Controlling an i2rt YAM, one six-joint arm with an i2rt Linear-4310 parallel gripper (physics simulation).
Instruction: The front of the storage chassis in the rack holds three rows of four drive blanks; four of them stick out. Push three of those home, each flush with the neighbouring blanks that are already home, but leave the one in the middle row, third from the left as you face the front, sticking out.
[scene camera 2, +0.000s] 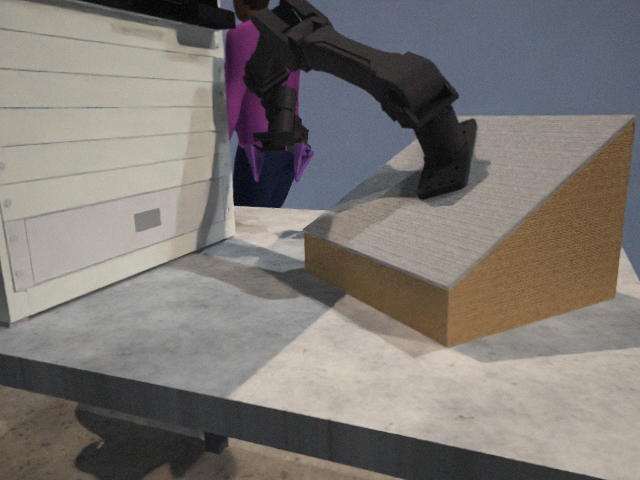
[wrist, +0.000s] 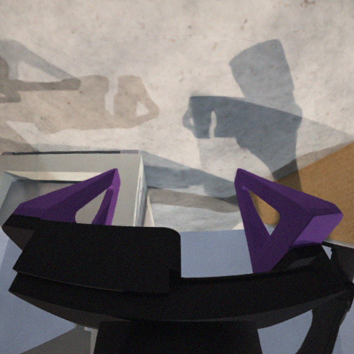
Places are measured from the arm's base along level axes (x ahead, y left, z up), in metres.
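Where they show: gripper, fingertip midpoint: (scene camera 2: 275, 181); arm's base, origin of the base link: (scene camera 2: 449, 159).
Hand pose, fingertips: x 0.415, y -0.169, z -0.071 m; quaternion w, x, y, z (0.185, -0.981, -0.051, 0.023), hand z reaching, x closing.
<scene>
Each offset is from my fingertips to the top centre of the thing. "pt": to the spot under its first point. Level surfaces: height alone.
The rack @[pt 0.066 m up, 0.041 m ahead, 0.130 m left] (scene camera 2: 221, 155) (wrist: 131, 187) stands at the left in the scene view, its front covered by pale panels; part of its frame shows at the lower left in the wrist view. A black unit @[pt 0.305 m up, 0.021 m ahead, 0.244 m left] (scene camera 2: 178, 14) juts out at its top, cut off by the frame edge; whether it is the storage chassis I cannot tell. No drive blank can be made out in either view. My gripper (scene camera 2: 277, 178) (wrist: 177, 174) is open and empty, with purple fingers pointing down. It hangs above the table to the right of the rack front, apart from it.
The arm's base sits on a sloped grey-topped wooden block (scene camera 2: 516, 206) (wrist: 327, 195) at the right. The table @[0.108 m down] (scene camera 2: 361, 392) (wrist: 165, 50) carries the rack and block. A person in magenta (scene camera 2: 240, 77) stands behind the arm. A grey label @[pt 0.020 m down, 0.031 m ahead, 0.350 m left] (scene camera 2: 147, 220) marks a lower rack panel.
</scene>
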